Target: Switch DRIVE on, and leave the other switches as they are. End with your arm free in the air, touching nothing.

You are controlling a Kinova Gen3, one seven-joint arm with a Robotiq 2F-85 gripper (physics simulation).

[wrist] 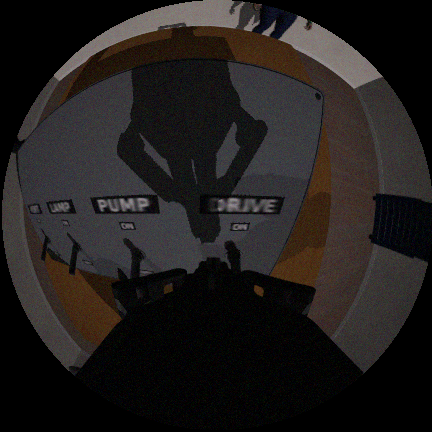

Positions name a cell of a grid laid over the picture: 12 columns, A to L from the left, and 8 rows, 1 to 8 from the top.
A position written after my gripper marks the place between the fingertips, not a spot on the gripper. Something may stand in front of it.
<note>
In view: my gripper (F5) and a grey switch panel (E3).
</note>
